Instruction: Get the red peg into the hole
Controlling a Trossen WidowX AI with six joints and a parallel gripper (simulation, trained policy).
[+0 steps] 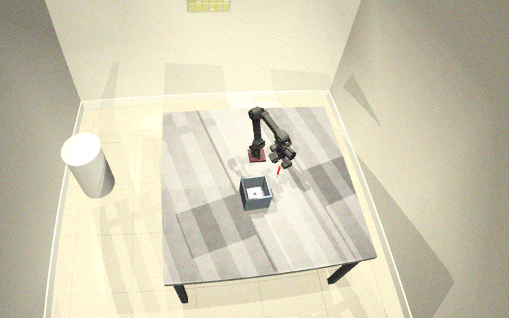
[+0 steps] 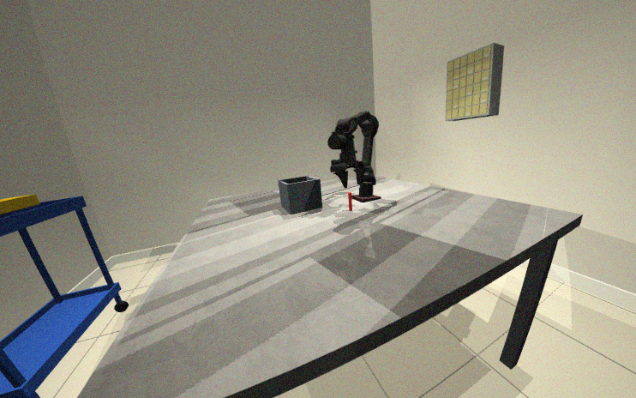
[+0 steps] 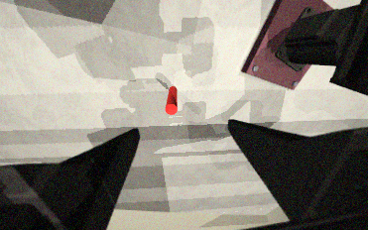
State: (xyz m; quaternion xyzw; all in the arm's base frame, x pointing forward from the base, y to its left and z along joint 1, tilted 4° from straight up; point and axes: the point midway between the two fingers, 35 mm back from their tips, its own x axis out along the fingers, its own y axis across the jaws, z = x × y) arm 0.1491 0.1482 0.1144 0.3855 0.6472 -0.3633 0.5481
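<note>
Right now the red peg is 7 cm below my gripper tip and 2 cm ahead of it. The rest, counted from my gripper tip: light plate (21 cm ahead, 17 cm to the right, 6 cm below).
</note>
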